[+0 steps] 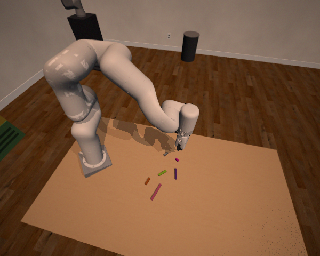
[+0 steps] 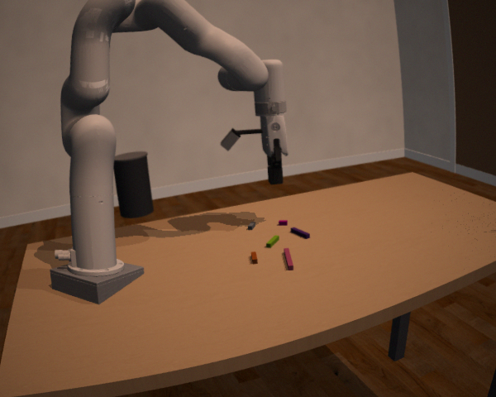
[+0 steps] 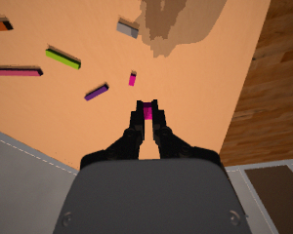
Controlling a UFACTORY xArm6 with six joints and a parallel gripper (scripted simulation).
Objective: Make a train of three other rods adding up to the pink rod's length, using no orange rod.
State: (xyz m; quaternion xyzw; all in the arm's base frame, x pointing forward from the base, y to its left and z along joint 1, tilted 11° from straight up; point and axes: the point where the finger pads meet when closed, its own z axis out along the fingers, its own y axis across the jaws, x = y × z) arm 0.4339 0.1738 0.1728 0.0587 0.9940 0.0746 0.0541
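My hand is 24 cm to the left of the pink rod, 11 cm above it and 5 cm past it. Round my hand: purple rod 11 cm to the right, 11 cm below, 2 cm ahead; then grey rod 11 cm below, 7 cm behind, 2 cm to the right; then lime rod 14 cm to the right, 11 cm below, 5 cm behind.
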